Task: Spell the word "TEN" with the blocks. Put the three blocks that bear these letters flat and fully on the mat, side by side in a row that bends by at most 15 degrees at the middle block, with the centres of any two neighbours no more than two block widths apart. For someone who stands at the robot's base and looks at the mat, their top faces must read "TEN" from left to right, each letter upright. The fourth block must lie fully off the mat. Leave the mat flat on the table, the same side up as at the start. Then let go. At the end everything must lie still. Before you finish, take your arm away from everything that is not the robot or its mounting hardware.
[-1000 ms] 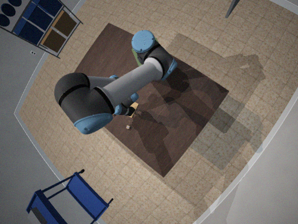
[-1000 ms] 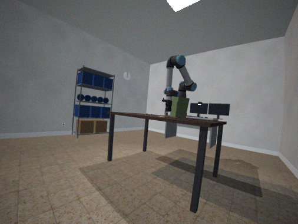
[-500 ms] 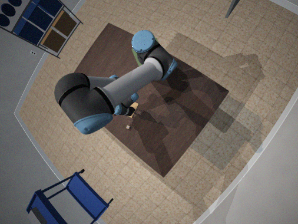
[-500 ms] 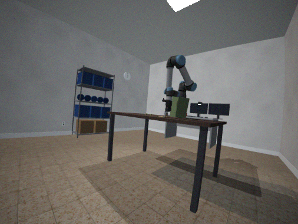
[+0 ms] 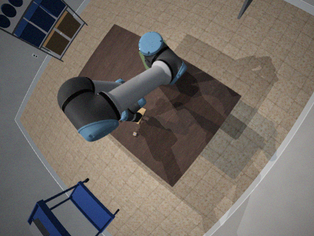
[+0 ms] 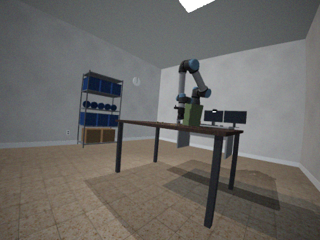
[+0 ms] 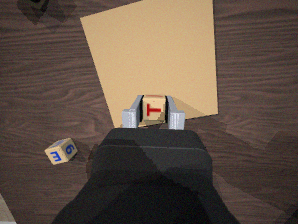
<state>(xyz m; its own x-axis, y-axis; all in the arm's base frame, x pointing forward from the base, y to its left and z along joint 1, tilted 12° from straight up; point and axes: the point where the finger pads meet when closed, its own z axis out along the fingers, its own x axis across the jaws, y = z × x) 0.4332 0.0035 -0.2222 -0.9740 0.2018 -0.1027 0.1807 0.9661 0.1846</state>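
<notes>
Right now my hand is 10 mm past the tan mat, 40 mm to the left of it and 20 mm above it. From my hand the other things lie so: N block: 110 mm ahead, 140 mm to the right, 10 mm below.
</notes>
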